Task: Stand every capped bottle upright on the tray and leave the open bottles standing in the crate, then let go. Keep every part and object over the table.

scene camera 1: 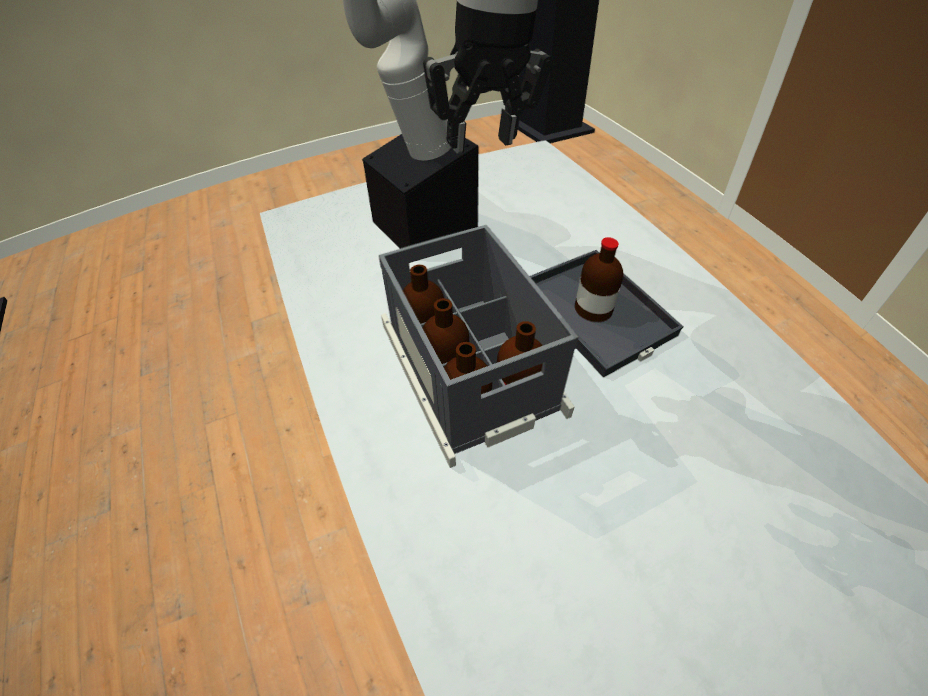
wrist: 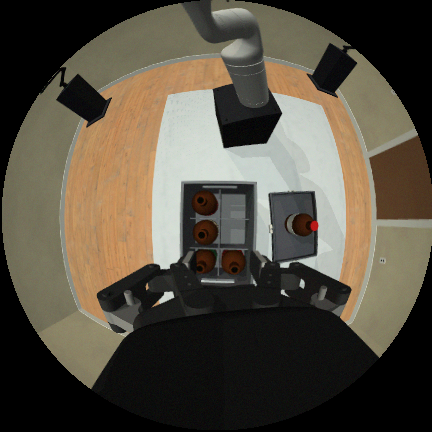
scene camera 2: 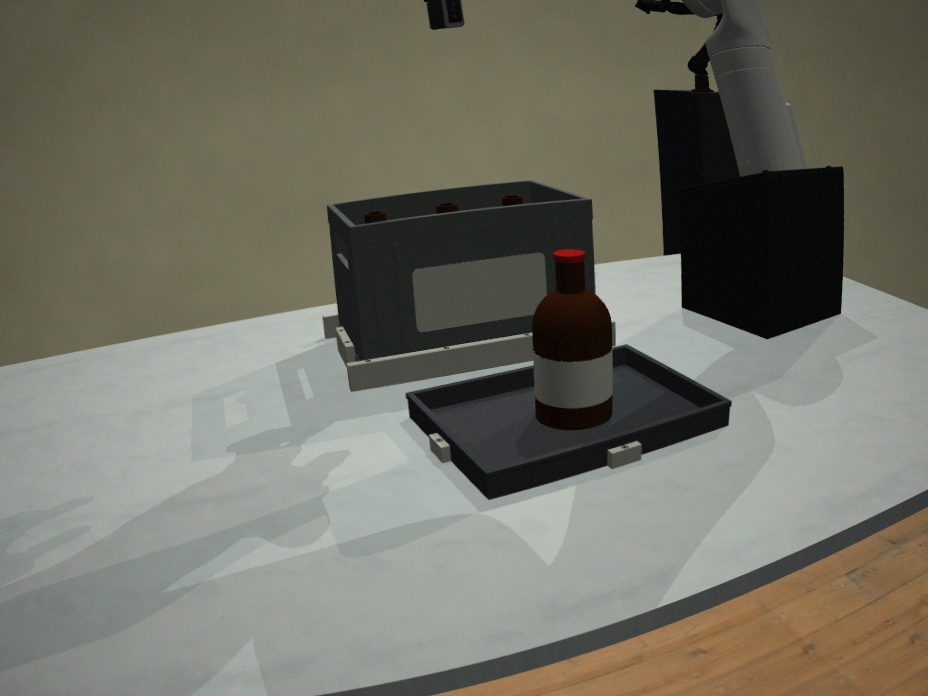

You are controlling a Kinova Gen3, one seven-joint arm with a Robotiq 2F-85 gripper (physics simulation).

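Where they show: gripper, fingertip midpoint: [scene camera 1: 481, 145] [wrist: 222, 260] [scene camera 2: 447, 28]; arm's base, link origin: [scene camera 1: 431, 146] [wrist: 253, 97] [scene camera 2: 771, 174].
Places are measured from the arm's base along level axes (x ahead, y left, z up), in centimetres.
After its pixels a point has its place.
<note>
One brown bottle with a red cap [scene camera 1: 601, 277] @[x 41.4, y 10.6, z -8.7 cm] [scene camera 2: 572, 329] @[x 41.1, y 16.3, z -9.5 cm] [wrist: 301, 225] @[x 39.4, y 10.8, z -7.5 cm] stands upright on the dark tray [scene camera 1: 629, 358] @[x 52.6, y 9.9, z -18.0 cm] [scene camera 2: 479, 423] @[x 47.9, y 10.2, z -19.0 cm] [wrist: 286, 250] @[x 49.2, y 10.1, z -19.0 cm], apart from the gripper. The grey crate [scene camera 1: 517, 410] @[x 53.3, y -14.1, z -14.3 cm] [scene camera 2: 382, 299] @[x 51.4, y -5.9, z -10.3 cm] [wrist: 254, 215] @[x 35.2, y -4.8, z -2.1 cm] holds several uncapped bottles with open necks: three in one row, at the back [scene camera 1: 421, 295] @[x 32.0, y -18.3, z -6.9 cm] [wrist: 204, 203] @[x 31.1, y -16.8, z -4.9 cm], middle [scene camera 1: 445, 334] @[x 40.9, y -18.9, z -7.1 cm] [wrist: 205, 232] @[x 38.4, y -16.9, z -3.3 cm] and front [scene camera 1: 464, 368] @[x 48.7, y -20.2, z -5.6 cm] [wrist: 204, 262] @[x 46.9, y -18.3, z -6.0 cm], and one [scene camera 1: 522, 350] @[x 49.4, y -11.4, z -6.4 cm] [wrist: 233, 262] @[x 47.2, y -10.5, z -5.4 cm] in the front cell of the other row. Their lower parts are hidden. My gripper [scene camera 1: 483, 134] @[x 39.4, y -12.3, z 19.6 cm] [wrist: 222, 260] @[x 39.4, y -12.3, z 19.6 cm] is open and empty, high above the crate.
Pale strips [scene camera 1: 509, 430] @[x 54.3, y -15.9, z -16.9 cm] [scene camera 2: 446, 361] @[x 45.5, y -4.2, z -17.9 cm] lie along the crate's base, and small pale blocks [scene camera 1: 645, 353] @[x 53.3, y 13.2, z -18.0 cm] [scene camera 2: 624, 454] @[x 40.5, y 24.1, z -18.5 cm] touch the tray's outer sides. The arm's black pedestal [scene camera 1: 427, 194] @[x 8.5, y -5.4, z -5.3 cm] [scene camera 2: 760, 250] @[x 7.5, y 5.2, z -8.5 cm] [wrist: 247, 120] @[x 8.3, y -3.0, z -2.4 cm] stands on the white table behind the crate. The tray lies beside the crate.
</note>
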